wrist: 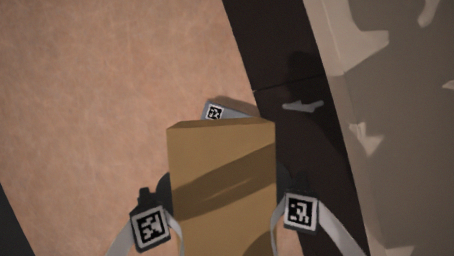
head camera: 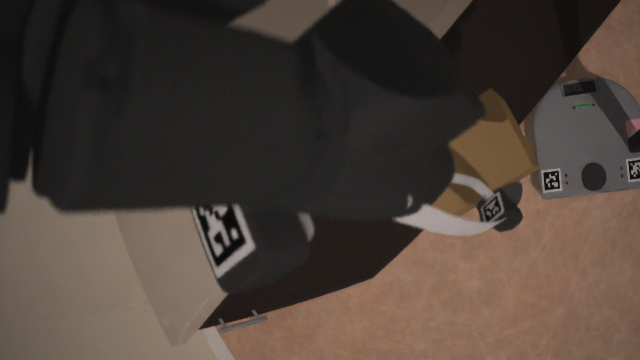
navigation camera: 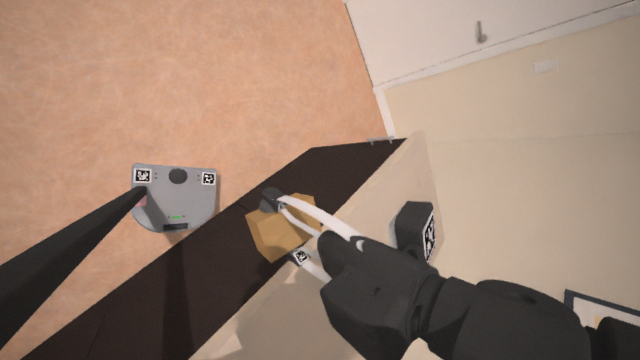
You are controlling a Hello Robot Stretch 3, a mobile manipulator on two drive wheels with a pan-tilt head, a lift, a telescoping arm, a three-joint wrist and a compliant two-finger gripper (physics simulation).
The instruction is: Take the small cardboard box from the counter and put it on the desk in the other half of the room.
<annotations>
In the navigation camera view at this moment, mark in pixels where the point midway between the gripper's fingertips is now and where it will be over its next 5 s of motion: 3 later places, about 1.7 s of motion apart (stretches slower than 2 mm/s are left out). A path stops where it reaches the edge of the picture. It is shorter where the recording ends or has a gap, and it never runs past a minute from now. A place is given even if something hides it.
My gripper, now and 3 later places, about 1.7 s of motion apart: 275, 221; 280, 144; 284, 94; 267, 16
</annotations>
